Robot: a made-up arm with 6 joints. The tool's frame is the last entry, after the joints. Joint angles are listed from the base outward.
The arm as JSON. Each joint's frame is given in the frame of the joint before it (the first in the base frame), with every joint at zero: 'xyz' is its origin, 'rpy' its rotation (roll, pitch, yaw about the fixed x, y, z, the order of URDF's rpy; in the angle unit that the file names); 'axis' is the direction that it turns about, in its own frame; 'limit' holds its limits. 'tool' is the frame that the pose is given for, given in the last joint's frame.
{
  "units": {
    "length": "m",
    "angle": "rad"
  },
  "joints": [
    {
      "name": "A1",
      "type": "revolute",
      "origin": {
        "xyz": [
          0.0,
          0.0,
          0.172
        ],
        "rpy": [
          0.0,
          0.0,
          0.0
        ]
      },
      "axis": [
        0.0,
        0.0,
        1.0
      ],
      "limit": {
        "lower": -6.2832,
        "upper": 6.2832
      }
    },
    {
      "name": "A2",
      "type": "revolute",
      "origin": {
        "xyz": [
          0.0,
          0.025,
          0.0
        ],
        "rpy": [
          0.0,
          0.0,
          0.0
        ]
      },
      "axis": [
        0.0,
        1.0,
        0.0
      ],
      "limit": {
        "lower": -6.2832,
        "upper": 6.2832
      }
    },
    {
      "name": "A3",
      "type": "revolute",
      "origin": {
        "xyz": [
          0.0,
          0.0,
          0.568
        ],
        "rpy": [
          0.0,
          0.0,
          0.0
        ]
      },
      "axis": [
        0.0,
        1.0,
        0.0
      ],
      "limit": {
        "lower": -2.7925,
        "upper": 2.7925
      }
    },
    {
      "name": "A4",
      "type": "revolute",
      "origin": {
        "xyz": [
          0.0,
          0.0,
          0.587
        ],
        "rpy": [
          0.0,
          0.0,
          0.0
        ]
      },
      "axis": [
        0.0,
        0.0,
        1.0
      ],
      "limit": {
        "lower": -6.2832,
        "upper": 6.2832
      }
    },
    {
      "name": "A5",
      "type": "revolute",
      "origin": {
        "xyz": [
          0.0,
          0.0,
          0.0
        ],
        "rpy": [
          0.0,
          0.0,
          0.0
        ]
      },
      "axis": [
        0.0,
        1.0,
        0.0
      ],
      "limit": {
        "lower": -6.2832,
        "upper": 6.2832
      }
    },
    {
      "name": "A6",
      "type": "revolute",
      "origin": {
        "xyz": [
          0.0,
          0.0,
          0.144
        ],
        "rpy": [
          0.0,
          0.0,
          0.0
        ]
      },
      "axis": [
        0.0,
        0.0,
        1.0
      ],
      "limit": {
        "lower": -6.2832,
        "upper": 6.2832
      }
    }
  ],
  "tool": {
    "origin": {
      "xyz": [
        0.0,
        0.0,
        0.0
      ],
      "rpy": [
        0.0,
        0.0,
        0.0
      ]
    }
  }
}
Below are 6 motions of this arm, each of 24 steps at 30 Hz.
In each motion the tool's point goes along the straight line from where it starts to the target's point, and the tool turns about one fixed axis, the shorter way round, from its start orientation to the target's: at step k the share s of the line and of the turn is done. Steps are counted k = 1, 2, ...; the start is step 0. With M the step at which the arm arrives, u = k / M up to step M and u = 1 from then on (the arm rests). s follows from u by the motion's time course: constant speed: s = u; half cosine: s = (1 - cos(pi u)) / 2; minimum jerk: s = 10 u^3 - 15 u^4 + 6 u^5.
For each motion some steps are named. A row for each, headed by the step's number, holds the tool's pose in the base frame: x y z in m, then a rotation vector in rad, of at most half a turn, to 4 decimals.
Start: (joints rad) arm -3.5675 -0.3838 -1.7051 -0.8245 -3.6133 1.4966
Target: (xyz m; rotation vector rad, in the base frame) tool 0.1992 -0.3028 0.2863 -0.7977 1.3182 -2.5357
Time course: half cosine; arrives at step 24
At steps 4, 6, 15, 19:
4: 0.5602 -0.2448 0.4951 -0.2157 -0.7239 -1.4710
6: 0.5295 -0.2497 0.4773 -0.2687 -0.5882 -1.6045
15: 0.3186 -0.2836 0.3554 -0.6199 0.5315 -2.3290
19: 0.2392 -0.2964 0.3094 -0.7410 1.0421 -2.4881

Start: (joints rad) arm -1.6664 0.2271 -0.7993 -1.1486 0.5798 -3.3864
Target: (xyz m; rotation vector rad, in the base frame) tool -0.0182 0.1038 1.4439 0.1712 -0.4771 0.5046
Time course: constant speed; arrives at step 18
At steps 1, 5, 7, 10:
1: -0.0246 0.2244 1.3436 -0.3572 -0.4623 0.2447
5: -0.0231 0.1960 1.3672 -0.2338 -0.4682 0.3076
7: -0.0223 0.1818 1.3790 -0.1719 -0.4706 0.3386
10: -0.0212 0.1605 1.3967 -0.0787 -0.4735 0.3847

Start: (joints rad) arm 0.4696 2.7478 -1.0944 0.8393 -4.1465 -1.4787
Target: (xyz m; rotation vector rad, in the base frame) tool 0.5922 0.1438 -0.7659 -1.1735 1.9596 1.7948
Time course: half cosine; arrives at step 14
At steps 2, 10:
2: 0.5893 0.4144 -0.4899 2.2978 -1.2815 -1.5081
10: 0.5916 0.1974 -0.7112 -1.4375 1.8840 1.7931

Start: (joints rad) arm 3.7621 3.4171 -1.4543 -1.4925 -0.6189 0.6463
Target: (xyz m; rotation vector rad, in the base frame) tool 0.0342 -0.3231 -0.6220 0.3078 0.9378 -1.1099
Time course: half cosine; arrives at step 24
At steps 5, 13, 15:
5: -0.3039 -0.3725 -0.6360 1.1946 1.7299 -1.5748
13: -0.1297 -0.3470 -0.6288 0.7164 1.3268 -1.3584
15: -0.0822 -0.3401 -0.6268 0.5942 1.2147 -1.2903

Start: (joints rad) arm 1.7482 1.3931 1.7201 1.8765 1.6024 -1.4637
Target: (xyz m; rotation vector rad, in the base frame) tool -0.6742 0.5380 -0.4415 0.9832 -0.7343 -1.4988
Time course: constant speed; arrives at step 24
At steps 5, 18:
5: -0.3534 0.5717 -0.3363 1.0457 -1.1857 -1.3197
18: -0.5729 0.5486 -0.4083 1.0063 -0.8782 -1.4482

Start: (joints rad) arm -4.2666 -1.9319 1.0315 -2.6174 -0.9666 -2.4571
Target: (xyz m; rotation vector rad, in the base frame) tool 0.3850 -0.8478 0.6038 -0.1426 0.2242 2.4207
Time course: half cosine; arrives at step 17
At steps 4, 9, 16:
4: 0.3559 -0.9203 0.4851 -0.4962 -0.2337 2.8916
9: 0.3698 -0.8856 0.5418 -0.3189 0.0002 2.6792
16: 0.3847 -0.8485 0.6026 -0.1458 0.2203 2.4258

